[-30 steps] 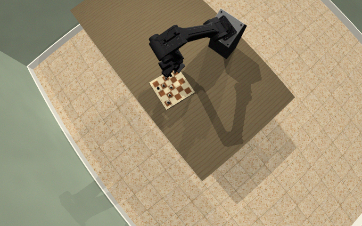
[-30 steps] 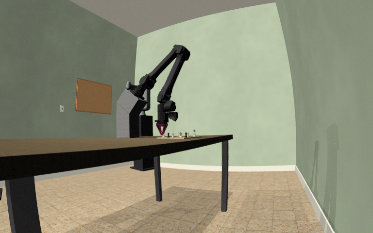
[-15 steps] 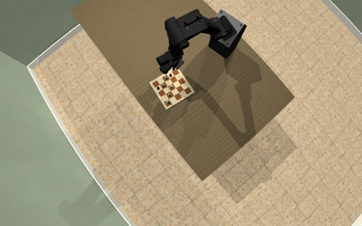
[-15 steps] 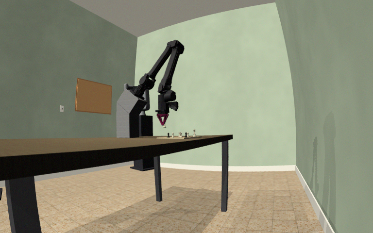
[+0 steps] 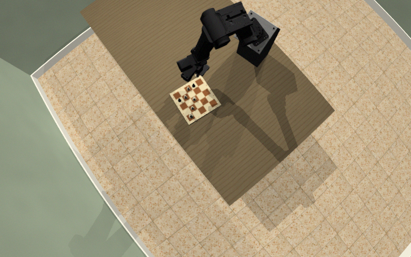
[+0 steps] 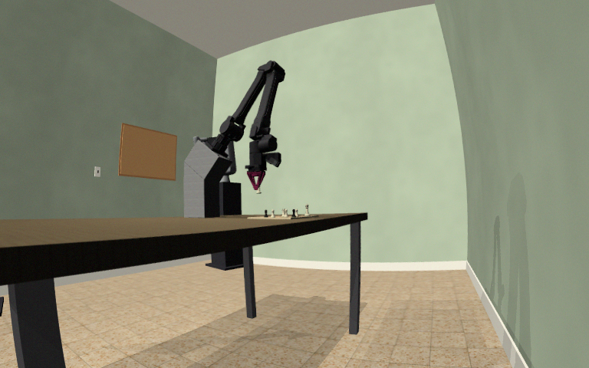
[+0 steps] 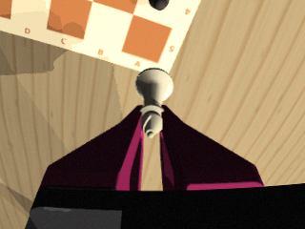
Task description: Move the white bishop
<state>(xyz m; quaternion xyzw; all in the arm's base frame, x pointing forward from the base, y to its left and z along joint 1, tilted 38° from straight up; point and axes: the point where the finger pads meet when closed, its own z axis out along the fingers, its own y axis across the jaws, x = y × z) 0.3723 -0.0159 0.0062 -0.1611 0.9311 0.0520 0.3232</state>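
My gripper is now 13 cm above the small chessboard, 9 cm to the right of it and 7 cm short of it. Also, from my hand: large white piece (17 cm to the left, 14 cm ahead, 10 cm below); then white bishop (1 cm ahead).
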